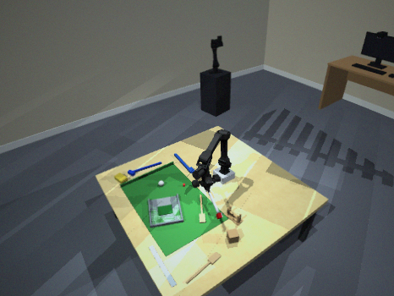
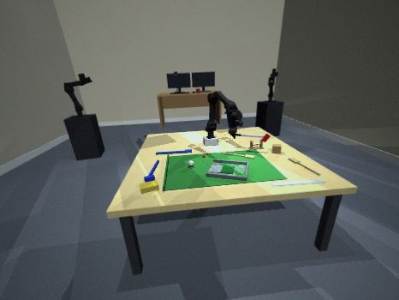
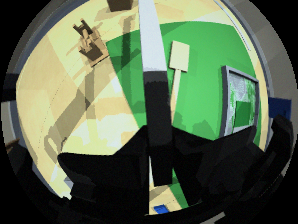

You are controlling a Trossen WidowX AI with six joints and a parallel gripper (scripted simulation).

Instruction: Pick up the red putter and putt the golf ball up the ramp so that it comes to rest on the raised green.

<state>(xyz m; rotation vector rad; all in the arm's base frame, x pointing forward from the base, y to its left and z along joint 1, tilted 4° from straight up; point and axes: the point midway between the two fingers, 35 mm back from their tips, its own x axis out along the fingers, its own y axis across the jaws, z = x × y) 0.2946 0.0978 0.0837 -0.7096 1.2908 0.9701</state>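
The red putter is 50 mm ahead of my gripper tip, 110 mm to the left of it and 20 mm above it. From my gripper tip the other things lie so: wooden block (100 mm ahead, 320 mm to the left, 100 mm below); then pale ruler (520 mm ahead, 150 mm to the left, 120 mm below); then white golf ball (120 mm ahead, 390 mm to the right, 100 mm below).
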